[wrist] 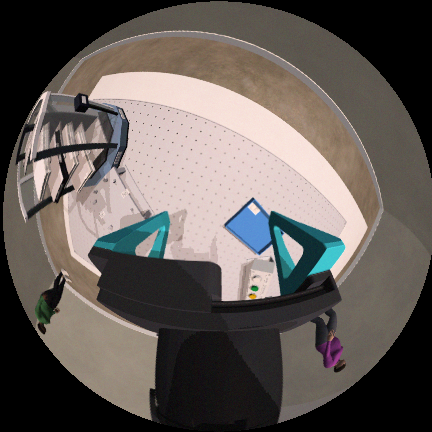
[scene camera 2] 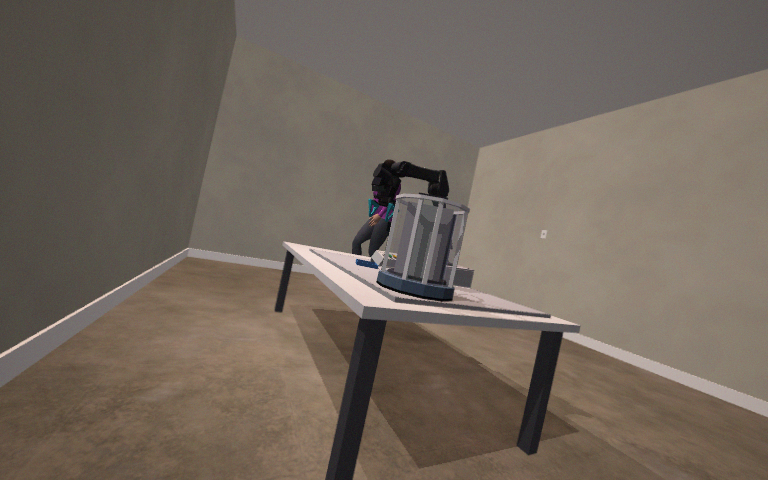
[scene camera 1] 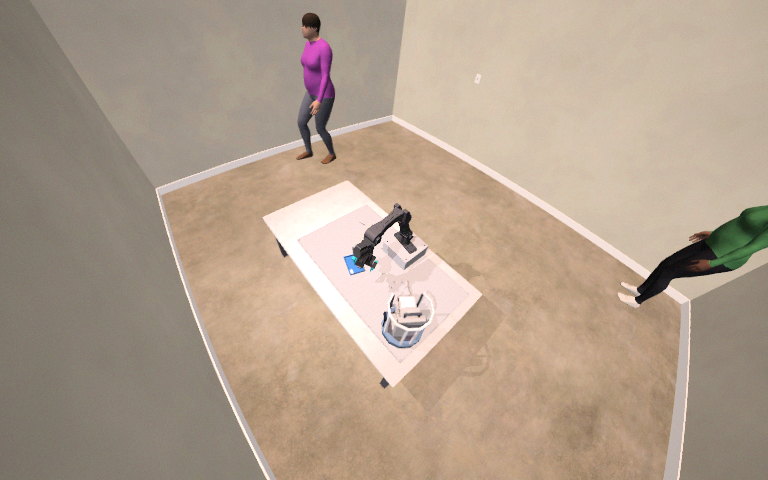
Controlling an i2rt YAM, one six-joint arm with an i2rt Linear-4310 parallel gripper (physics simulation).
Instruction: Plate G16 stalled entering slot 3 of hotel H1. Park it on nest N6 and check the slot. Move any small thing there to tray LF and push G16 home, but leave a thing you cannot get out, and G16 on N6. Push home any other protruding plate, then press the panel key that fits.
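Frame: origin at the arm's base, x back, y up, z left, level; metres.
Where they show: gripper, fingertip midpoint: point(wrist: 218, 216) point(scene camera 2: 377, 219); arm's base, link origin: point(scene camera 1: 405, 242).
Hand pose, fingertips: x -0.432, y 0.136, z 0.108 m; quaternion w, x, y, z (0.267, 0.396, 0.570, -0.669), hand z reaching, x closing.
Things, the pixels of their top centre, and the offset from my fingertips. Level surfaces: height alone.
- Blue tray LF, top centre: point(wrist: 257, 230) point(scene camera 2: 366, 262) point(scene camera 1: 353, 263) dy -0.211, dx +0.049, dz -0.183 m
- round cage-like carousel with a blue base, top centre: point(scene camera 2: 432, 197) point(scene camera 1: 411, 305) dy +0.082, dx +0.060, dz +0.360 m
- pale low fixture, top centre: point(wrist: 110, 209) point(scene camera 1: 399, 290) dy -0.153, dx +0.166, dz +0.180 m
- key panel, top centre: point(wrist: 260, 294) point(scene camera 2: 389, 252) point(scene camera 1: 363, 233) dy -0.145, dx +0.219, dz -0.333 m
- perforated mat, surface height: dy -0.229 m
- white table, surface height: dy -0.242 m
My gripper point(scene camera 1: 364, 264) point(scene camera 2: 381, 217) point(wrist: 218, 216) is open and empty, its teal fingers wide apart above the table. Blue tray LF point(scene camera 1: 350, 263) point(scene camera 2: 365, 263) point(wrist: 249, 227) lies below, near the right finger in the wrist view; its label is too small to read. A round cage-like carousel with a blue base point(scene camera 1: 398, 341) point(scene camera 2: 413, 284) point(wrist: 122, 136) stands at the wrist view's left. Pale upright parts show inside; slot 3, G16 and any small thing cannot be made out. A pale low fixture point(wrist: 127, 192) lies beside it, its label unreadable. The key panel point(wrist: 265, 266) shows green and yellow keys, partly hidden by the gripper.
The arm's grey base box point(scene camera 1: 406, 257) stands at the table's long edge. A perforated mat point(scene camera 1: 328, 249) point(wrist: 200, 135) covers much of the white table point(scene camera 1: 294, 212) point(wrist: 150, 86). A person in purple point(scene camera 1: 317, 67) and a person in green point(scene camera 1: 741, 240) stand on the floor away from the table.
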